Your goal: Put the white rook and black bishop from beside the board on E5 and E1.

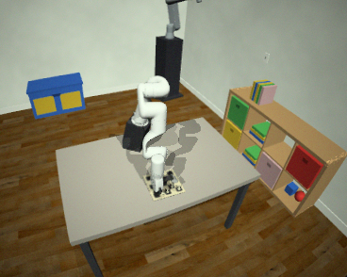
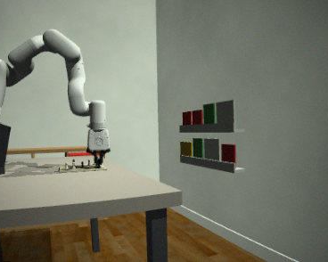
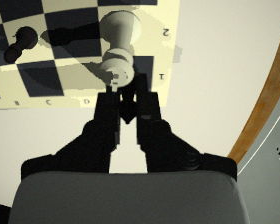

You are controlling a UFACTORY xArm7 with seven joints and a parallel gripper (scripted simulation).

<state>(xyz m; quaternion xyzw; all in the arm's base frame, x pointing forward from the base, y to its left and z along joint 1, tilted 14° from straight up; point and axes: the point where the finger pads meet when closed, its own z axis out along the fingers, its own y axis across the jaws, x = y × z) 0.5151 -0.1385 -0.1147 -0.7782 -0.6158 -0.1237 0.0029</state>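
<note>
The black bishop is 1 cm below my hand. Also, from my hand: white rook: 15 cm to the left, 3 cm ahead, 2 cm below; chessboard: 9 cm to the left, 6 cm behind, 4 cm below; black pawn: 6 cm to the left, 6 cm behind, 2 cm below.
</note>
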